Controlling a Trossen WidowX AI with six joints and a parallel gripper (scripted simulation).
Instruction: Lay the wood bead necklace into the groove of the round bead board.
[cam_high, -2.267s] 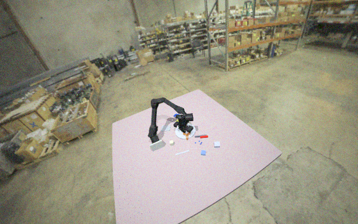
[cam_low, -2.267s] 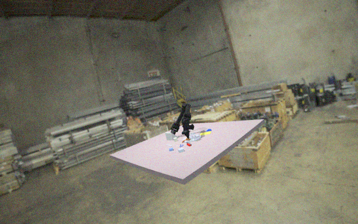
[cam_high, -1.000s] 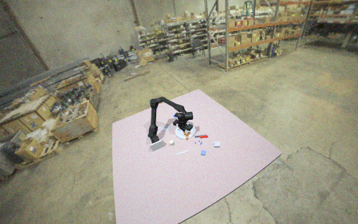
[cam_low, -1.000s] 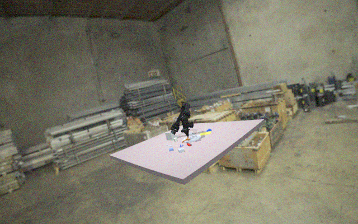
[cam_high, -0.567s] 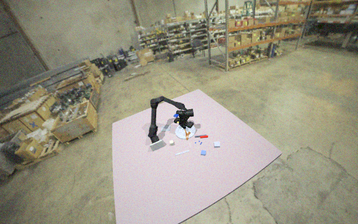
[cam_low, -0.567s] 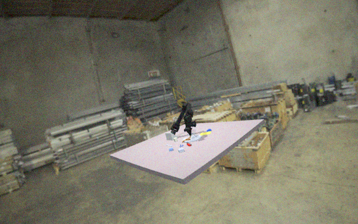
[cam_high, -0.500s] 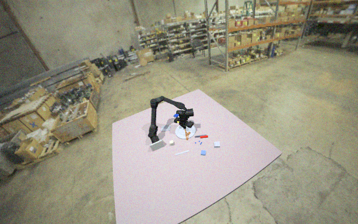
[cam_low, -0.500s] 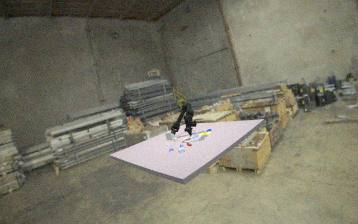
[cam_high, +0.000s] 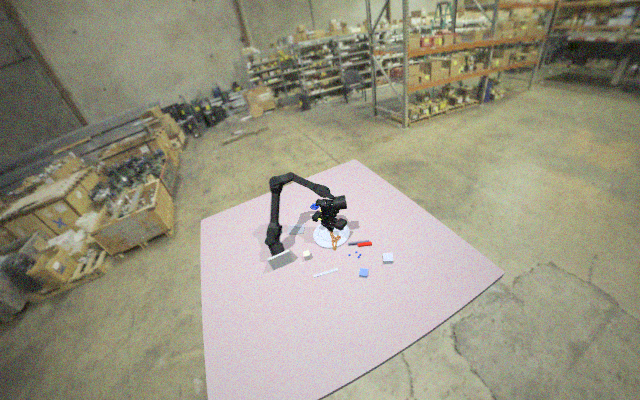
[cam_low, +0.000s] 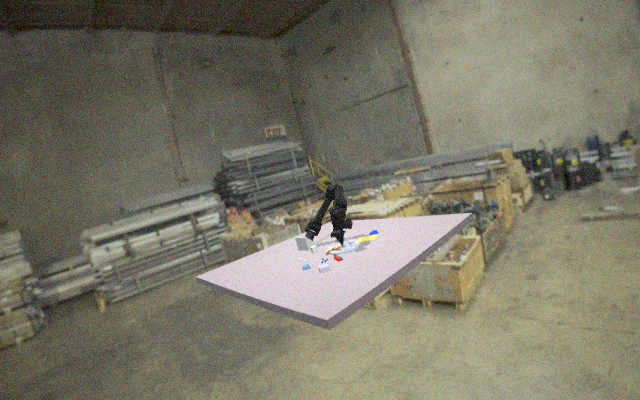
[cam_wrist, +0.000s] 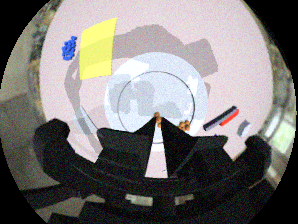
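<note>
The red-handled tool lies 11 cm ahead of my gripper tip, 14 cm to the right of it and 2 cm below it. The rest, counted from my gripper tip: cream cube (17 cm behind, 9 cm to the right, 1 cm below); grey plate (18 cm behind, 14 cm to the left, 3 cm below); yellow sheet (2 cm ahead, 18 cm to the left, 3 cm below).
</note>
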